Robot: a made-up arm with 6 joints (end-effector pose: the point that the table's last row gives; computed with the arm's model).
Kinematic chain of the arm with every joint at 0, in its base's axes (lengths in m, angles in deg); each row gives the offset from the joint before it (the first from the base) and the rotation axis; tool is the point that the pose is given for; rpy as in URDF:
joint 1: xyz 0 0 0.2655 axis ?
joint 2: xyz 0 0 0 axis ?
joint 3: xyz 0.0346 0 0.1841 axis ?
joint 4: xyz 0.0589 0 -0.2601 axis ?
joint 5: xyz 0 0 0 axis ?
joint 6: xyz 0.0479 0 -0.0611 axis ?
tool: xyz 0 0 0 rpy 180 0 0
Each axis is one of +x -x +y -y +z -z.
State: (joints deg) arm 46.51 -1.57 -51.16 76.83 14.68 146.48
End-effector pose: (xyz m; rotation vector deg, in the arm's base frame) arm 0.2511 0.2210 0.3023 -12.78 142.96 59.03
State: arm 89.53 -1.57 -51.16 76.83 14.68 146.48
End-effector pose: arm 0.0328 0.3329 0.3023 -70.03 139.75 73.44
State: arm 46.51 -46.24 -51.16 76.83 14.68 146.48
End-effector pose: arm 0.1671 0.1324 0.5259 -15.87 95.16 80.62
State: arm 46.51 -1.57 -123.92 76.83 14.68 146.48
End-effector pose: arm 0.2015 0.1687 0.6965 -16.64 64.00 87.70
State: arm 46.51 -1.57 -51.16 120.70 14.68 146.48
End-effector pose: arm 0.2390 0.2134 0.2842 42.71 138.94 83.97
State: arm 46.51 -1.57 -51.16 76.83 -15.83 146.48
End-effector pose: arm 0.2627 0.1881 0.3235 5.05 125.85 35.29
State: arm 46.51 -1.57 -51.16 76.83 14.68 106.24
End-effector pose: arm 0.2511 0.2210 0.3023 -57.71 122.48 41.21
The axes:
joint 1: +z
joint 2: +y
joint 3: +y
joint 4: -z
joint 5: +y
joint 6: -z

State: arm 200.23 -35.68 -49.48 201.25 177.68 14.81
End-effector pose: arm -0.1282 -0.0278 0.5237 -109.31 -26.85 -126.21
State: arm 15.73 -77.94 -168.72 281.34 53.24 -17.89
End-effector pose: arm -0.4780 -0.1553 0.4201 10.80 -82.54 114.11
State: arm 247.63 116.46 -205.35 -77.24 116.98 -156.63
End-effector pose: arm -0.2305 -0.3650 0.1892 -101.86 -21.07 40.62
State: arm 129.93 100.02 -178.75 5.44 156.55 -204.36
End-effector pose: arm -0.2568 0.2967 0.1469 109.89 -21.82 68.32
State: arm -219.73 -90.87 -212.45 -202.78 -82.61 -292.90
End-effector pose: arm 0.3013 -0.2168 0.1784 -55.51 24.69 -136.93
